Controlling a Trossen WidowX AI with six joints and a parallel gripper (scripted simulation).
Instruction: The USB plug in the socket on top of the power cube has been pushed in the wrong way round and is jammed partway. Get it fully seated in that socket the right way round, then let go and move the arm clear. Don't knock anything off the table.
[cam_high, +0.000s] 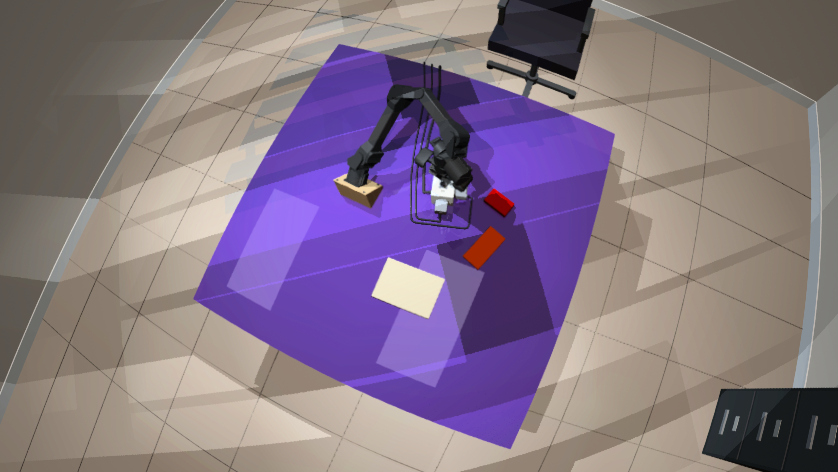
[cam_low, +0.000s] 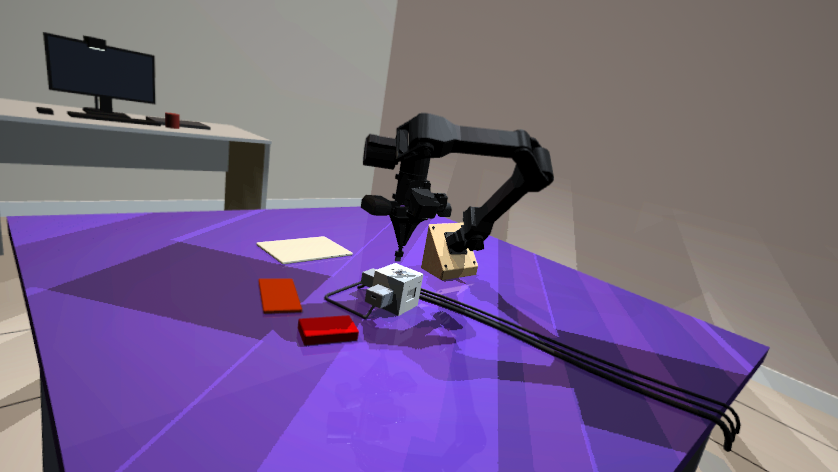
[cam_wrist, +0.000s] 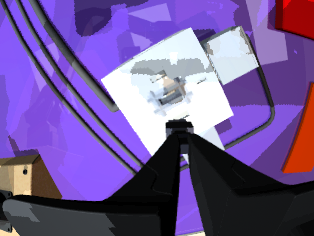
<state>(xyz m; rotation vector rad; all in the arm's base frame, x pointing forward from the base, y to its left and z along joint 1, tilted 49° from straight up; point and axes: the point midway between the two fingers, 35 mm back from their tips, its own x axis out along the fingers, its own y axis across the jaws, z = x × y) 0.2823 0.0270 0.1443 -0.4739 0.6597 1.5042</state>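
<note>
The dark USB plug is 2 cm below my gripper tip. From my gripper tip the other things lie so: cream plate (6 cm ahead, 35 cm to the right, 13 cm below); then orange slab (21 cm ahead, 10 cm to the right, 13 cm below); then red block (19 cm ahead, 7 cm to the left, 13 cm below).
</note>
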